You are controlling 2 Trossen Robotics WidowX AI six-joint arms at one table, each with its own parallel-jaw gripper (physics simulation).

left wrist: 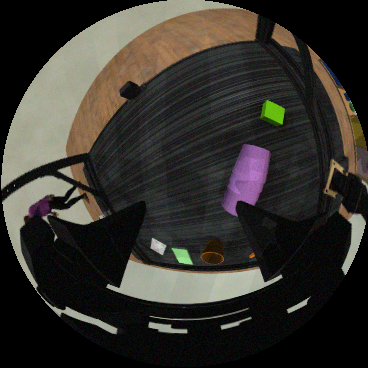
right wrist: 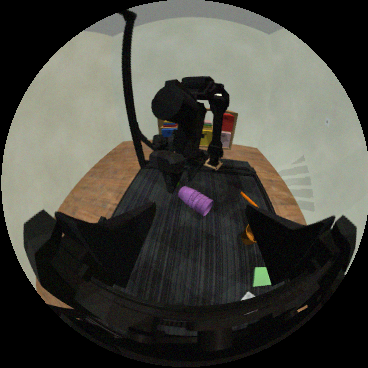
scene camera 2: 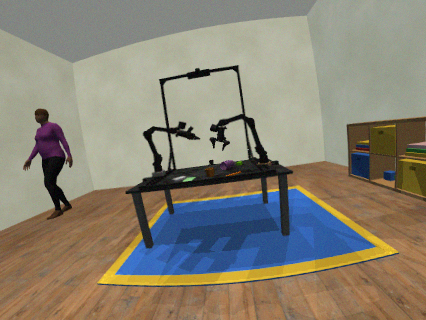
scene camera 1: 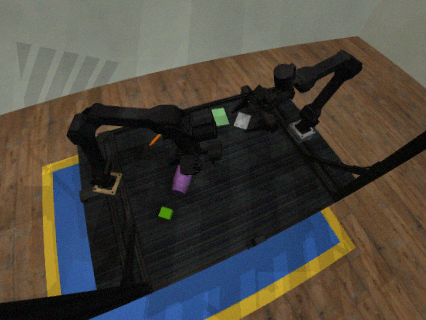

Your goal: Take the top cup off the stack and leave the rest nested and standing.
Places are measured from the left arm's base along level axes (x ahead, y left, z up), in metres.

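Pixels of known places: left gripper, fingertip midpoint: (left wrist: 191, 205) (right wrist: 180, 186) (scene camera 2: 218, 149); right gripper, fingertip midpoint: (right wrist: 201, 207) (scene camera 2: 199, 138) (scene camera 1: 237, 122); left arm's base, origin of the base link: (left wrist: 335, 180) (right wrist: 212, 162) (scene camera 2: 264, 162) (scene camera 1: 107, 182); right arm's base, origin of the base link: (scene camera 2: 158, 171) (scene camera 1: 302, 128).
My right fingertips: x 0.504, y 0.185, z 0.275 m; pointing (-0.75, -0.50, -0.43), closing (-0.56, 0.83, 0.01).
For each thing: its top centre in the pictures, then the offset to it from my right fingertips.
- orange cup, middle of its top: (left wrist: 212, 257) (right wrist: 254, 230) (scene camera 2: 210, 168) 0.177 m back, 0.146 m left, 0.243 m down
- orange stick, middle of its top: (scene camera 1: 159, 135) (right wrist: 251, 201) 0.358 m back, 0.109 m left, 0.294 m down
- green block, middle of its top: (left wrist: 274, 111) (scene camera 1: 165, 212) 0.224 m back, 0.272 m right, 0.276 m down
- light green pad, middle of its top: (right wrist: 267, 275) (left wrist: 182, 256) (scene camera 1: 220, 116) 0.068 m back, 0.287 m left, 0.294 m down
- white card, middle of its top: (right wrist: 250, 305) (left wrist: 157, 246) (scene camera 1: 242, 120) 0.054 m ahead, 0.276 m left, 0.289 m down
The purple cups (scene camera 1: 181, 181) (scene camera 2: 227, 165) (left wrist: 249, 177) (right wrist: 196, 201) lie on their side on the table as one nested row; several rims show in the right wrist view. My left gripper (scene camera 1: 202, 158) (scene camera 2: 219, 146) (left wrist: 191, 205) is open and empty, above the table near the cups; in scene camera 1 it covers one end of the row. In the left wrist view one fingertip overlaps the near end of the row, with no grip on it. My right gripper (scene camera 2: 196, 137) (right wrist: 201, 208) is open and empty, high over the table and away from the cups.
An orange cup (scene camera 2: 209, 172) (left wrist: 212, 251) stands apart, hidden in scene camera 1. Also on the table are an orange stick (scene camera 1: 155, 139) (right wrist: 249, 199), a green block (scene camera 1: 165, 213) (left wrist: 273, 112), a light green pad (scene camera 1: 220, 116) and a white card (scene camera 1: 242, 120). A black frame (scene camera 2: 162, 110) rises behind.
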